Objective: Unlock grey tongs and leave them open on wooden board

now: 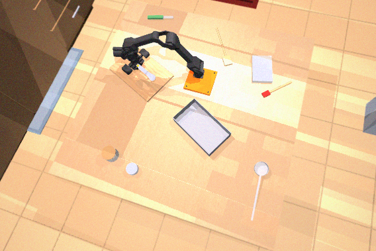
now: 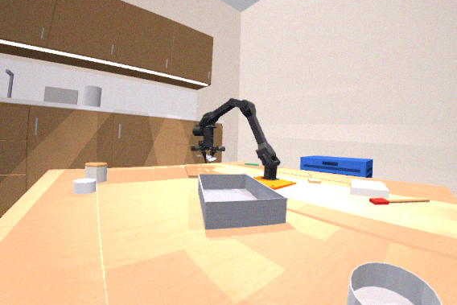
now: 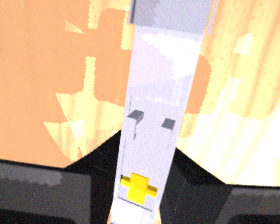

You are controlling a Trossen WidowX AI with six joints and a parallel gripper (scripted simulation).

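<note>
Now: gripper tip 40 mm below the yellow lock piece. Also, from my gripper tip: lidded jar: 560 mm ahead, 10 mm to the right, 10 mm below; then roasting tin: 470 mm to the left, 300 mm ahead, 20 mm below; then wooden board: 40 mm below, 10 mm to the left, 10 mm ahead.
</note>
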